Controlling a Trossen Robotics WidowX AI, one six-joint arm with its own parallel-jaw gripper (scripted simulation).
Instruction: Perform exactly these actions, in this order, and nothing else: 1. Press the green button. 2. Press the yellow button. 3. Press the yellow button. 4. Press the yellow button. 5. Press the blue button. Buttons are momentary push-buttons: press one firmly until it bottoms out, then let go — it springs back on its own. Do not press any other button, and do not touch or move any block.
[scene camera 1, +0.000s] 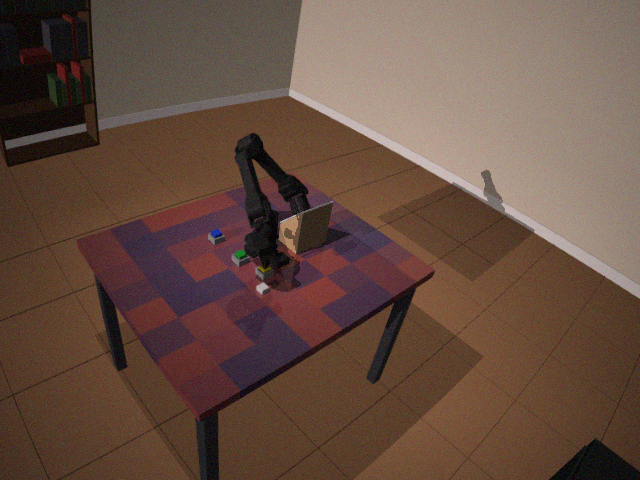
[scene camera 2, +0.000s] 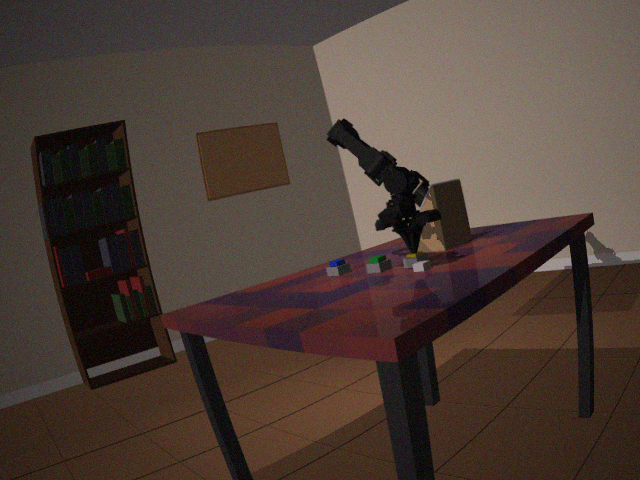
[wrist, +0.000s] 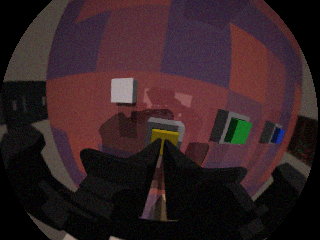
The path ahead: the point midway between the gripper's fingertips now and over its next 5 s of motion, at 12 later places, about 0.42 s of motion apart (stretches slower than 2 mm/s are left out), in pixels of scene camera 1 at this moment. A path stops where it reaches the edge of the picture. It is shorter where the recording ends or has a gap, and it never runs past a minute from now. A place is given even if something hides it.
The gripper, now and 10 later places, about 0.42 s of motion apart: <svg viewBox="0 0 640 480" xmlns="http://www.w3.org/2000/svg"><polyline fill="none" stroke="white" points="264,267 264,268 266,259 259,243 222,219 215,221 215,228 215,232 215,232 221,235 262,255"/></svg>
